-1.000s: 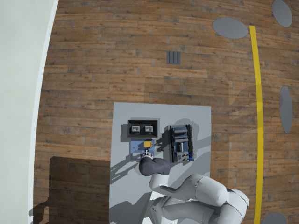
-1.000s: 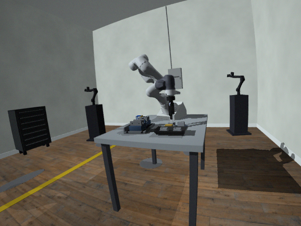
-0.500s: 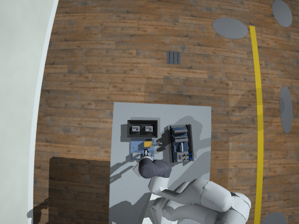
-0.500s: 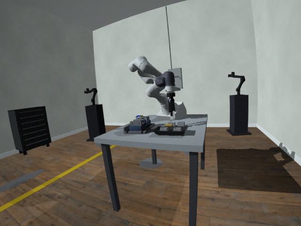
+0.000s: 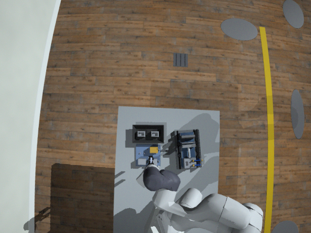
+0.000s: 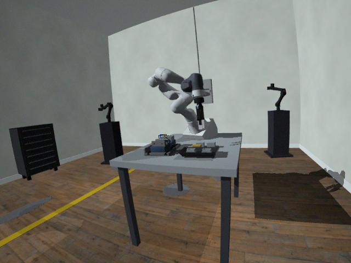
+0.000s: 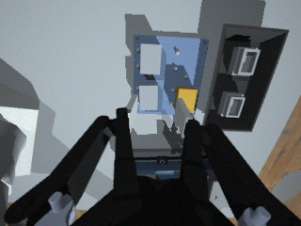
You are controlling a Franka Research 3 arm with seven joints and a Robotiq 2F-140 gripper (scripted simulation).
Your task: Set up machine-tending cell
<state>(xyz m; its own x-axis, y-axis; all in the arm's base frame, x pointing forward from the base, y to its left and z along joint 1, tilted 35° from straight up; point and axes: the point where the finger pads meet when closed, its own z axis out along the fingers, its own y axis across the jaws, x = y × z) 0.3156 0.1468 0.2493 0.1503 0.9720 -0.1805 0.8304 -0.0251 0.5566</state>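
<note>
Now: hand 7 cm short of the brass blank, 4 cm to the left of it and 15 cm above it. From my hand the other things lie so: vise 3 cm ahead, 29 cm to the right, 14 cm below.
</note>
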